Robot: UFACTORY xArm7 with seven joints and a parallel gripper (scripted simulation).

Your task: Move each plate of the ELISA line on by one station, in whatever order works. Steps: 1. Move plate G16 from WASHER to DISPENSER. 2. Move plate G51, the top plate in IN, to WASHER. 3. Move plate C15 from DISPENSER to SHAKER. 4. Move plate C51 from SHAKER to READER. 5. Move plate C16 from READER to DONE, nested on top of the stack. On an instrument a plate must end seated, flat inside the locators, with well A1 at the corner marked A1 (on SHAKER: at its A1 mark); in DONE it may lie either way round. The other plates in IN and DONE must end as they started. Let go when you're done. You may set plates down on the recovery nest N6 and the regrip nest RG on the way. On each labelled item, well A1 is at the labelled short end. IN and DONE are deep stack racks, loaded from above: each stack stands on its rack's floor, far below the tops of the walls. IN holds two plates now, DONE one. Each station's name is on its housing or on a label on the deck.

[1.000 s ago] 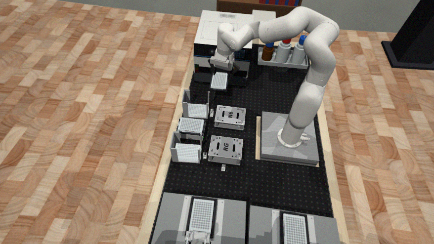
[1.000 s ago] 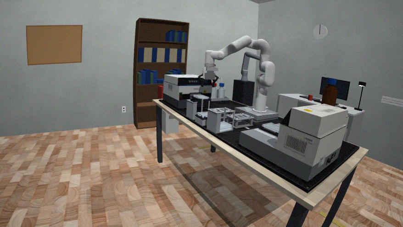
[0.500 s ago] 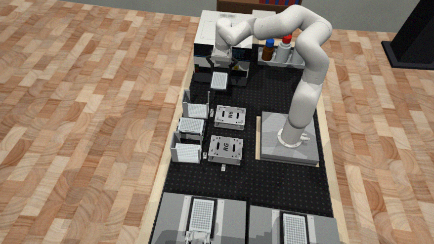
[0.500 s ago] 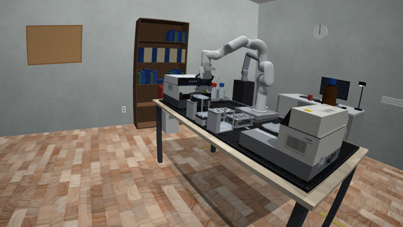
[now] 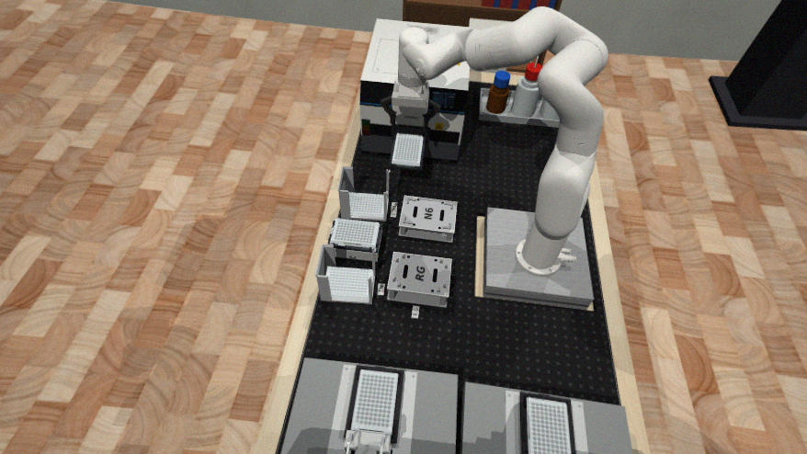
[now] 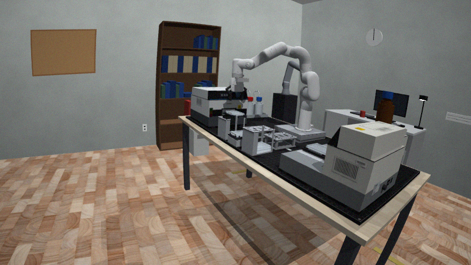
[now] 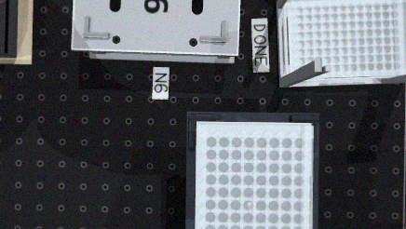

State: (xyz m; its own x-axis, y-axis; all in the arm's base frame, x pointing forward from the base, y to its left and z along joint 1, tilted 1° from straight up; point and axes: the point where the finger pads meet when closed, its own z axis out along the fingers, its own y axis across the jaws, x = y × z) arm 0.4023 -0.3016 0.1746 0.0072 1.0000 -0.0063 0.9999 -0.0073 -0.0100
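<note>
Now: the dark pull-out tray 110 mm below my hand.
</note>
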